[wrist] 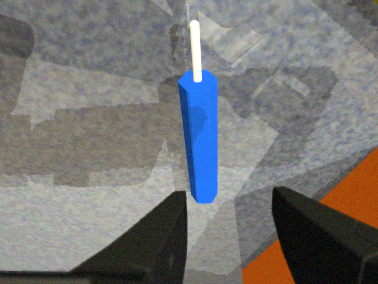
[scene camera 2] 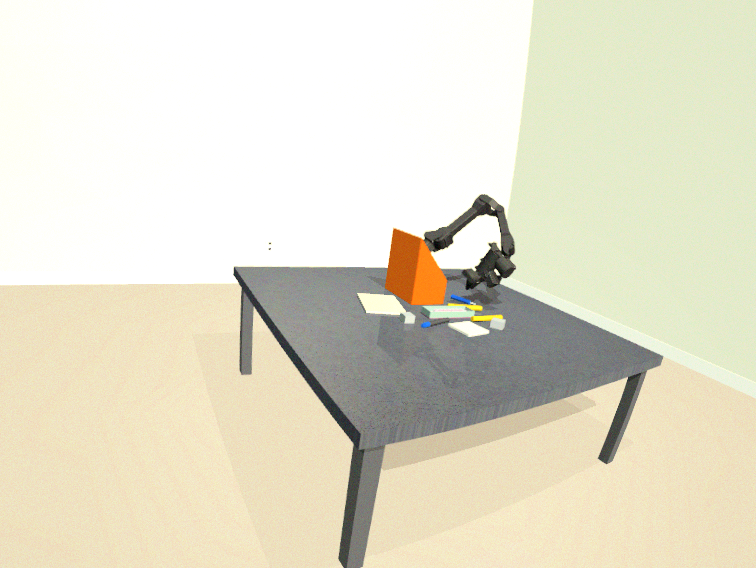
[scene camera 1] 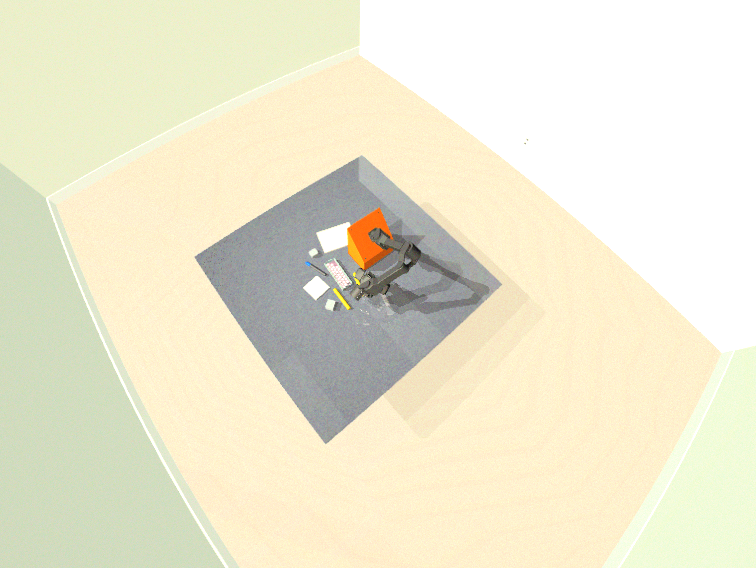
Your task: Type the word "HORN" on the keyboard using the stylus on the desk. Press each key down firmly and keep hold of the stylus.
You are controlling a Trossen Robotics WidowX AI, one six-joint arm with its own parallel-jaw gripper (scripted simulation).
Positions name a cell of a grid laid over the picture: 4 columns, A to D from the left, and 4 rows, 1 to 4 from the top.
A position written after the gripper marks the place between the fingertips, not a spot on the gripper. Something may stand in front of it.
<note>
In view: the gripper (scene camera 2: C3), a stylus (wrist: C2) and a paper sheet (scene camera 2: B3).
The gripper also shows in the wrist view (wrist: C3). The wrist view does not show the paper sheet: it is out of frame.
</note>
